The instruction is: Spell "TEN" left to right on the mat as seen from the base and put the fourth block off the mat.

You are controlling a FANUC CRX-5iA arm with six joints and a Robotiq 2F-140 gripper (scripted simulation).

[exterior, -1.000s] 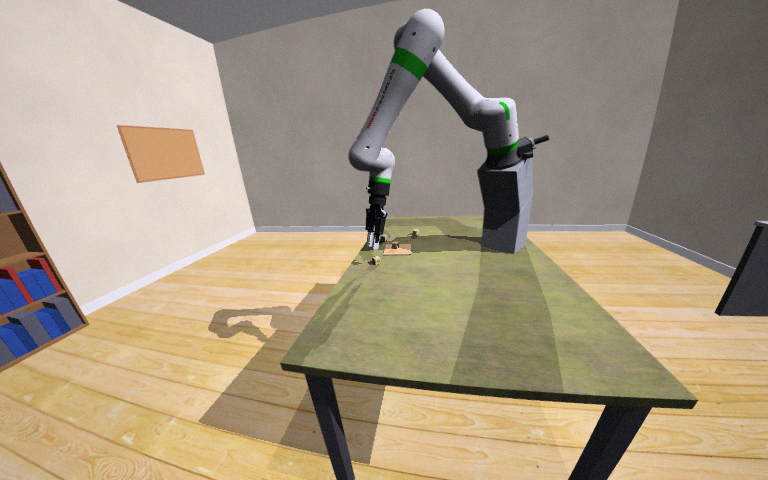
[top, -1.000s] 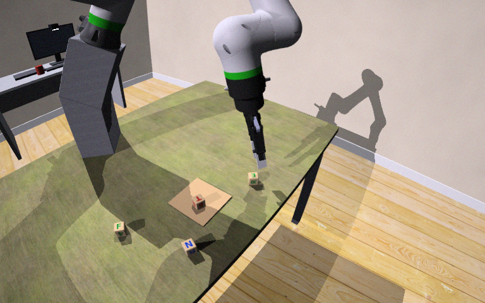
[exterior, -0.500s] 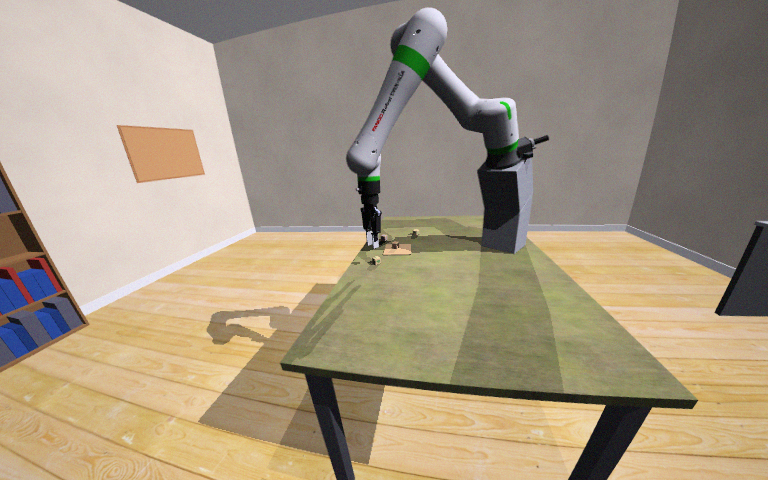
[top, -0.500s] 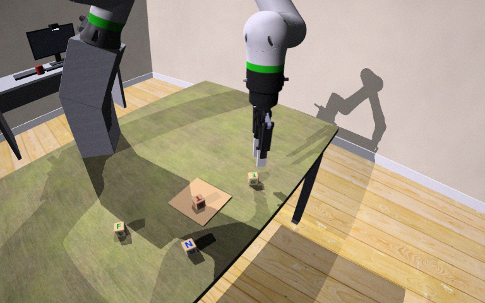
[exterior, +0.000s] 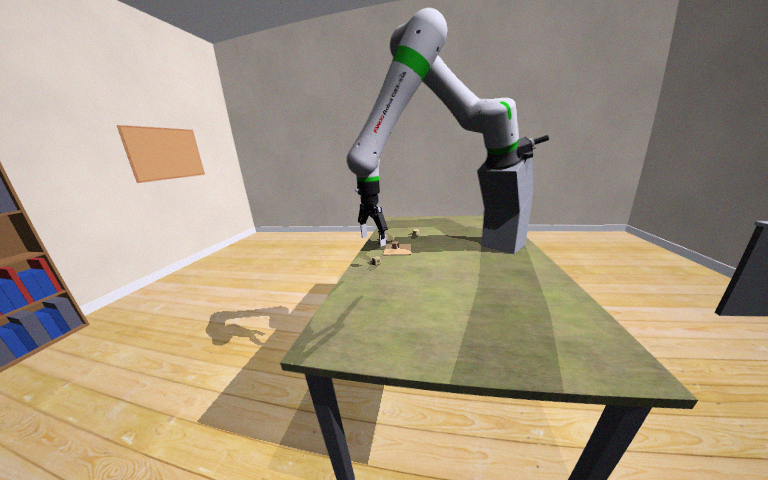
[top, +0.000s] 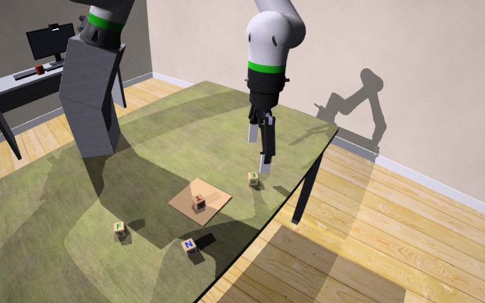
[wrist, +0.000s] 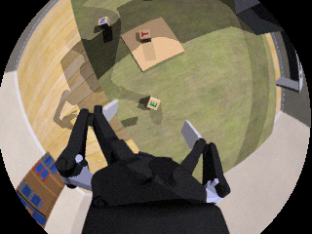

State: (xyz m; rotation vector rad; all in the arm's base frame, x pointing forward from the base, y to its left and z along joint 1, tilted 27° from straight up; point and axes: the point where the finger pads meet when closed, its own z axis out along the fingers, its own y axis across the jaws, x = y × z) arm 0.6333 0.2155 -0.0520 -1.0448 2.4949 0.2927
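Now: the mat 80 mm behind my hand, 180 mm to the right of it and 120 mm below it. The rest, counted from my hand: N block: 20 mm ahead, 320 mm to the right, 110 mm below; F block: 160 mm behind, 420 mm to the right, 110 mm below.
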